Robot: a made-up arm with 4 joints. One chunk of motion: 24 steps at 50 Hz.
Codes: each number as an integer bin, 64 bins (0 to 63) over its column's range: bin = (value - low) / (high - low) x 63, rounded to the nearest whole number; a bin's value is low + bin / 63 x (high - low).
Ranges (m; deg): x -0.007..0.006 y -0.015..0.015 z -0.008..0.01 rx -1.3..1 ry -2.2..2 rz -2..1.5
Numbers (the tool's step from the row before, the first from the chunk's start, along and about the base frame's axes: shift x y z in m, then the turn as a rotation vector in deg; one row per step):
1: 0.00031 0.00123 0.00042 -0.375 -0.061 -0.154
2: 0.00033 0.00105 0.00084 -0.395 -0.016 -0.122
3: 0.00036 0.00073 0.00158 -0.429 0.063 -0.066
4: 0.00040 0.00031 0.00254 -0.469 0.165 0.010
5: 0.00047 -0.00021 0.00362 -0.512 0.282 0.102
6: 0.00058 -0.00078 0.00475 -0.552 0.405 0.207
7: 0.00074 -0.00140 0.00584 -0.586 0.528 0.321
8: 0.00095 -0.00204 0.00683 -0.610 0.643 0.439
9: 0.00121 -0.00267 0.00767 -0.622 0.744 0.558
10: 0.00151 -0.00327 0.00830 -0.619 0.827 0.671
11: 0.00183 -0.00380 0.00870 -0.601 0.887 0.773
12: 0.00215 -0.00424 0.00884 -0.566 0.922 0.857
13: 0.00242 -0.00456 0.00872 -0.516 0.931 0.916
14: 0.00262 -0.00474 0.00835 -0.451 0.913 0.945
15: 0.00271 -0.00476 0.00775 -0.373 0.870 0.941
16: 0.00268 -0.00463 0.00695 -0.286 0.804 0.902
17: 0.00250 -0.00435 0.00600 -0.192 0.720 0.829
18: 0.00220 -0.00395 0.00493 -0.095 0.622 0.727
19: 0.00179 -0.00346 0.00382 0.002 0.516 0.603
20: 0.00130 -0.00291 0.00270 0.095 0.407 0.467
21: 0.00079 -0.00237 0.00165 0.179 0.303 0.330
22: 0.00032 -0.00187 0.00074 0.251 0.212 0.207
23: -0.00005 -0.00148 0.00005 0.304 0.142 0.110
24: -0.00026 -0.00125 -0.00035 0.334 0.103 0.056
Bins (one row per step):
1: 35 34 29 25 32 33
2: 36 34 31 25 33 34
3: 36 33 34 24 34 35
4: 36 32 37 23 35 36
5: 36 31 41 22 37 38
6: 37 30 45 20 39 40
7: 38 29 48 20 41 42
8: 39 27 52 19 43 44
9: 40 26 55 19 44 46
10: 41 25 57 19 45 48
11: 43 24 58 19 46 50
12: 44 23 59 20 47 51
13: 46 22 59 21 47 52
14: 47 22 57 23 47 53
15: 47 22 55 25 46 53
16: 47 22 52 28 45 52
17: 46 22 49 30 44 51
18: 45 23 45 33 42 49
19: 43 24 41 36 41 47
20: 40 25 37 38 39 44
21: 38 27 34 41 38 42
22: 35 28 31 42 36 40
23: 34 28 28 44 35 38
24: 33 29 27 45 35 37

